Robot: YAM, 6 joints.
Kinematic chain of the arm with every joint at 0, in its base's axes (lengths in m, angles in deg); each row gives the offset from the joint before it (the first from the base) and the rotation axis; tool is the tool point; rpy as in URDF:
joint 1: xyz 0 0 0.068 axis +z
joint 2: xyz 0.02 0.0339 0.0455 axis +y
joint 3: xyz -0.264 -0.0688 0 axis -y
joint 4: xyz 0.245 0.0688 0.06 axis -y
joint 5: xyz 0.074 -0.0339 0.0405 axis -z
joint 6: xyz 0.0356 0 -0.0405 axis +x
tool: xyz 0 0 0 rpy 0 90 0
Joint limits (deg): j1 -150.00..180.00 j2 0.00..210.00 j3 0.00..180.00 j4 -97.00..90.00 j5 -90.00..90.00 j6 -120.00..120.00
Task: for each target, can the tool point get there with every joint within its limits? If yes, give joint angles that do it. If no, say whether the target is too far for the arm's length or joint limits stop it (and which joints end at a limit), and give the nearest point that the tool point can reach.
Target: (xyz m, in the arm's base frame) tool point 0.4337 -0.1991 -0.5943
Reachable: no: too far | nearest point 0.3473 -0.1594 -0.3548 | short by 0.258 m
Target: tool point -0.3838 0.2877 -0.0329
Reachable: yes | joints 141.98 159.76 80.32 75.28 -15.84 43.53
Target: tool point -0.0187 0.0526 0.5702
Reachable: yes | joints 71.27 46.71 85.34 13.19 -76.40 43.98
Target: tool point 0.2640 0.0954 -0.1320
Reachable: yes | joints 26.45 170.25 83.41 -59.97 64.63 -48.54
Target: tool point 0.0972 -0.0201 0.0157
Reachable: yes | joints -31.78 127.26 17.93 -28.17 -73.31 25.40
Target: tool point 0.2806 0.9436 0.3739
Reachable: no: too far | nearest point 0.1779 0.5983 0.2766 | short by 0.373 m
